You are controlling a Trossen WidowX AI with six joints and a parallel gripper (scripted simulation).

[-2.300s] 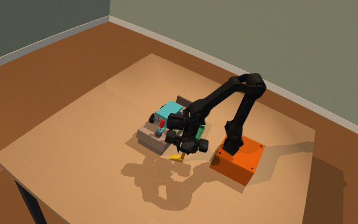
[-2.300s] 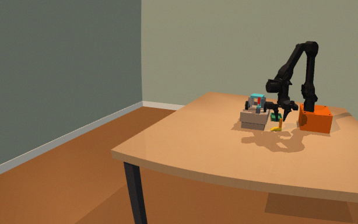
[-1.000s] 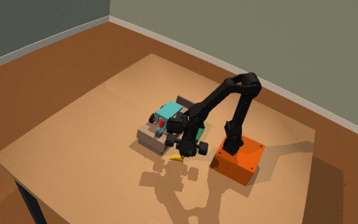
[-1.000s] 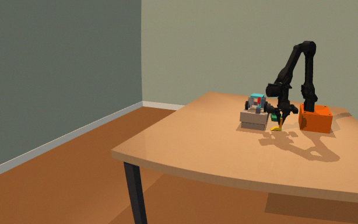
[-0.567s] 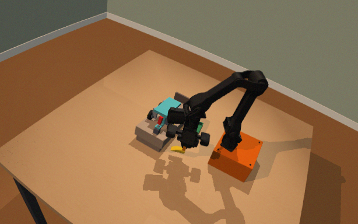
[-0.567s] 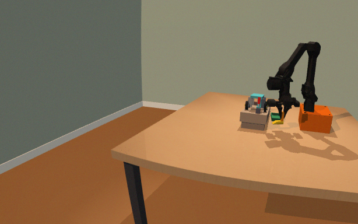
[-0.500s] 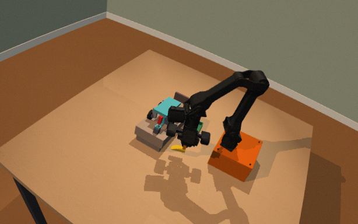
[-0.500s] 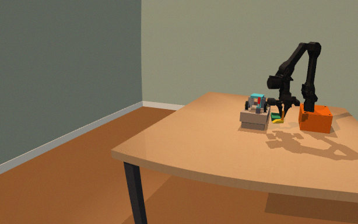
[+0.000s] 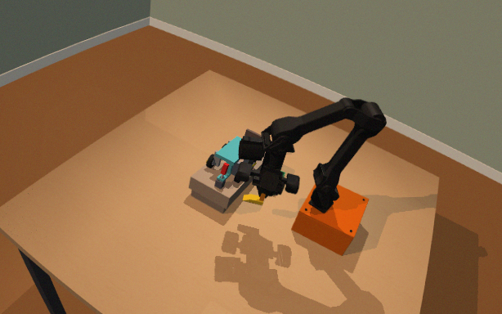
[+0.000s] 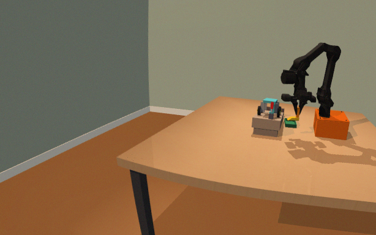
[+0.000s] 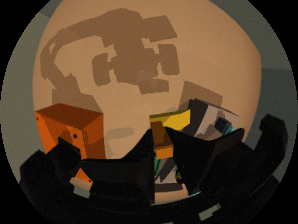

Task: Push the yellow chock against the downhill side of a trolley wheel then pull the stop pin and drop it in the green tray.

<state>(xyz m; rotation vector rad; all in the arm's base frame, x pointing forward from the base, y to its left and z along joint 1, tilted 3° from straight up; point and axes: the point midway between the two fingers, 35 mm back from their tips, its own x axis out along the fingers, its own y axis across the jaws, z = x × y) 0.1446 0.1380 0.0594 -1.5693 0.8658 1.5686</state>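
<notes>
Now: gripper tip 18 cm short of the teal-topped trolley, 6 cm to the left of it and 1 cm above it. Round my gripper tip: yellow chock: 2 cm ahead, 1 cm to the left, 1 cm below; then red-headed stop pin: 14 cm ahead, 3 cm to the left, 1 cm above; then ramp block: 18 cm ahead, 7 cm to the right, 7 cm below.
</notes>
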